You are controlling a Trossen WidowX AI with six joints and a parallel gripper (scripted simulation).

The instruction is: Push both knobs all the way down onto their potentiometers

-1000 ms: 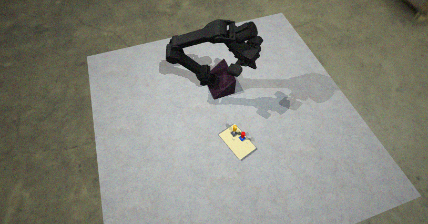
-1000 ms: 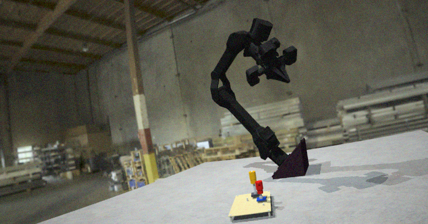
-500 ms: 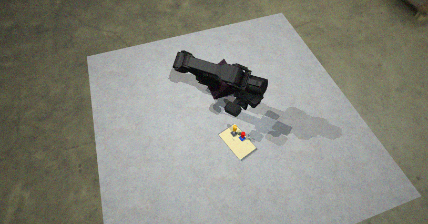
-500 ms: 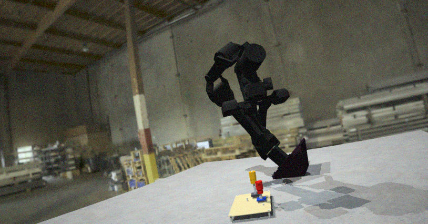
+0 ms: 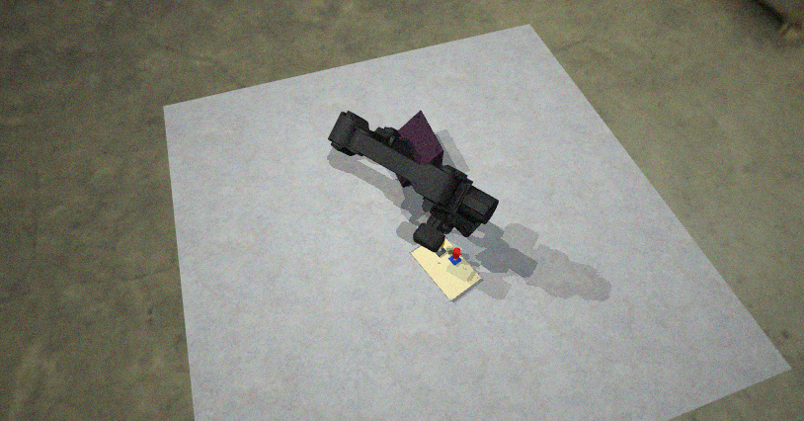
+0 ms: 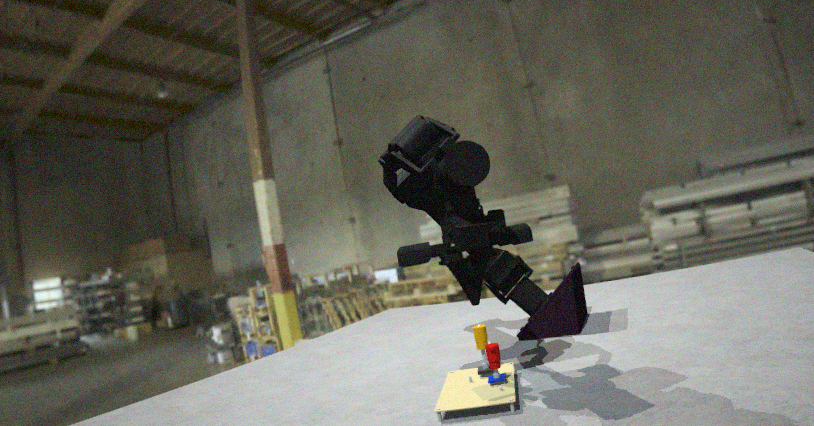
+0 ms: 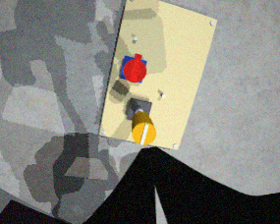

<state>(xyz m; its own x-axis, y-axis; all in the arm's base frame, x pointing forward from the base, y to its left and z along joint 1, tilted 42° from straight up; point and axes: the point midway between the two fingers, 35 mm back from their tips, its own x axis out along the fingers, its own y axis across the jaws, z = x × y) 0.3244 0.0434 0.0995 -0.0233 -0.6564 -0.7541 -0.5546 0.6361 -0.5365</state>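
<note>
The yellow knob lies 5 cm below my gripper tip. The rest, counted from my gripper tip: red knob (4 cm ahead, 3 cm to the left, 7 cm below).
</note>
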